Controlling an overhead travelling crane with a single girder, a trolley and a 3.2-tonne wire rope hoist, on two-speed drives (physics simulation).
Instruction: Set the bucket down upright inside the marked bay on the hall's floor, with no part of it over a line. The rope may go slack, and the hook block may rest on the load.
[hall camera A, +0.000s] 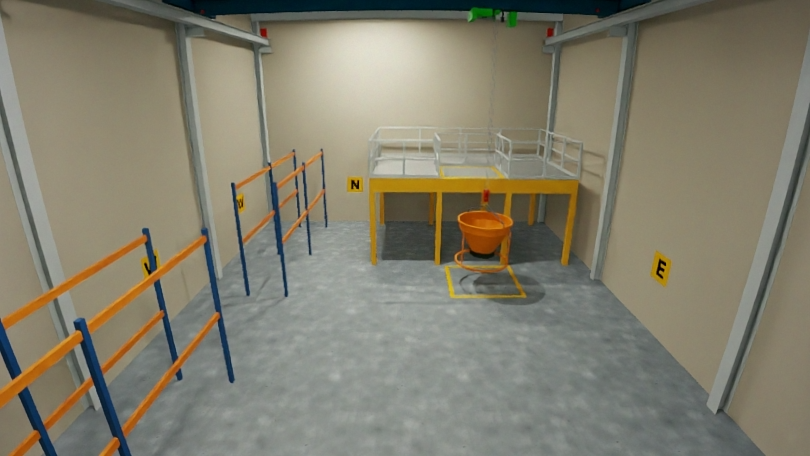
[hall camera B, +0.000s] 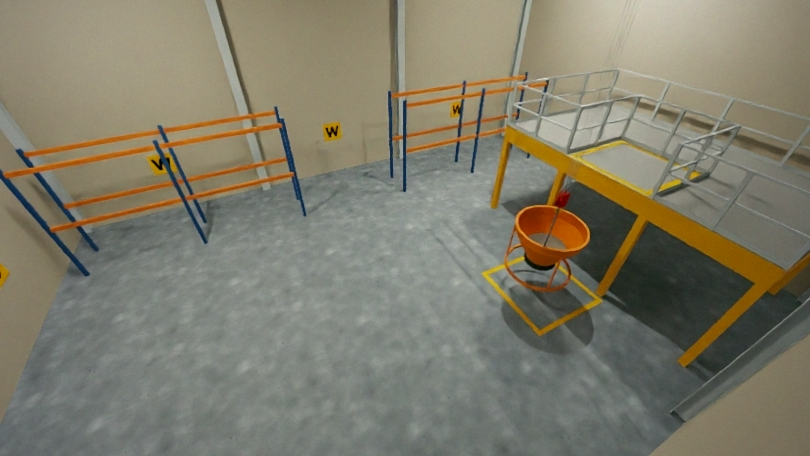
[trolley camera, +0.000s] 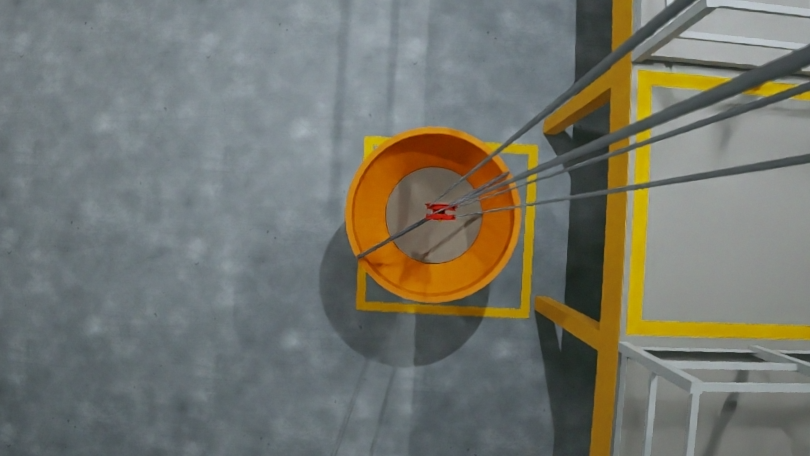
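Observation:
The orange bucket (hall camera A: 484, 232) (hall camera B: 535, 254) (trolley camera: 433, 277) hangs upright with its base ring a little above the floor. Its shadow falls on the floor, offset from the ring. The red hook block (hall camera A: 485, 195) (hall camera B: 562, 199) (trolley camera: 440, 211) is over the bucket's middle and holds it by its bail; the hook itself is too small to make out. The yellow-lined bay (hall camera A: 487, 296) (hall camera B: 512, 305) (trolley camera: 527, 271) lies beneath. In the trolley view the rim hides parts of the bay's left and top lines, while the right line shows beside it. The base ring is hidden there.
A raised platform with a yellow frame (hall camera A: 476, 185) (hall camera B: 612, 189) (trolley camera: 615, 226) and grey railings stands close beside the bay, on its north side. One platform leg (hall camera B: 621, 257) stands near a bay corner. Blue and orange racks (hall camera A: 253, 178) (hall camera B: 221, 122) stand along the west wall.

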